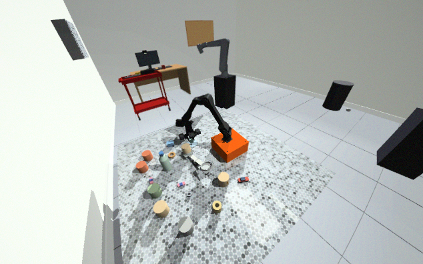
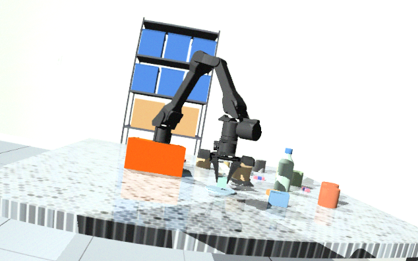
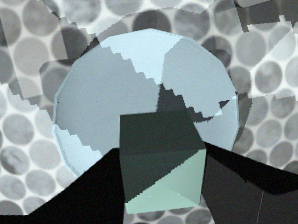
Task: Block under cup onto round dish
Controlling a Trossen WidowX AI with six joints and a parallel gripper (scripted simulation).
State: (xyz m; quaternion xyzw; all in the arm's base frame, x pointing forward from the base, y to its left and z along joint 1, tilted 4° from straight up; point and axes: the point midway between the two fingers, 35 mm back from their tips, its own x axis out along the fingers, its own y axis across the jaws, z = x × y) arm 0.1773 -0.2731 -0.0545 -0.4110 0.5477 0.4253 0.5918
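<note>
My gripper tip is right at the mint block. Round my gripper tip: pale blue round dish (30 mm below); then green bottle (300 mm ahead, 100 mm to the left, 80 mm above); then blue box (150 mm ahead, 120 mm to the right, 10 mm below).
</note>
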